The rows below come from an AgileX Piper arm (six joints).
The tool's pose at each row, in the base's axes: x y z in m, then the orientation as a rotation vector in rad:
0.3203 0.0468 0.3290 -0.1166 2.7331 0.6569
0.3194 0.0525 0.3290 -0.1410 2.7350 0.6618
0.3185 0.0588 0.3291 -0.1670 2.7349 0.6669
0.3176 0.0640 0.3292 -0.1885 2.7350 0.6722
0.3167 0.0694 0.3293 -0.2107 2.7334 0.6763
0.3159 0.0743 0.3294 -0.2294 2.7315 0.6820
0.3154 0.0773 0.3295 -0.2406 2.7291 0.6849
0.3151 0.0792 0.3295 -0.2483 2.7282 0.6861
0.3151 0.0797 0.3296 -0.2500 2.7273 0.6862
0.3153 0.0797 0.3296 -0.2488 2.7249 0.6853
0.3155 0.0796 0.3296 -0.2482 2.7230 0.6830
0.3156 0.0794 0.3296 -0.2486 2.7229 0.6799
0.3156 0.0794 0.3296 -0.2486 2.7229 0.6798
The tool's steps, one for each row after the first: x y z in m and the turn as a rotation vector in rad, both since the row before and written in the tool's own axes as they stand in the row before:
0.0008 0.0052 0.0023 -0.0059 0.0075 -0.0149
0.0007 0.0058 0.0026 -0.0065 0.0062 -0.0163
0.0006 0.0048 0.0021 -0.0061 0.0056 -0.0132
0.0005 0.0050 0.0022 -0.0055 0.0041 -0.0143
0.0004 0.0045 0.0020 -0.0063 0.0034 -0.0118
0.0002 0.0028 0.0012 -0.0035 0.0008 -0.0074
0.0001 0.0017 0.0008 -0.0018 0.0012 -0.0050
-0.0001 0.0005 0.0002 -0.0004 -0.0004 -0.0013
-0.0002 0.0000 0.0001 0.0005 -0.0027 0.0000
-0.0002 -0.0001 0.0000 0.0015 -0.0023 -0.0005
-0.0001 -0.0002 -0.0001 0.0021 -0.0005 -0.0008
0.0000 0.0000 0.0000 0.0001 0.0000 0.0000

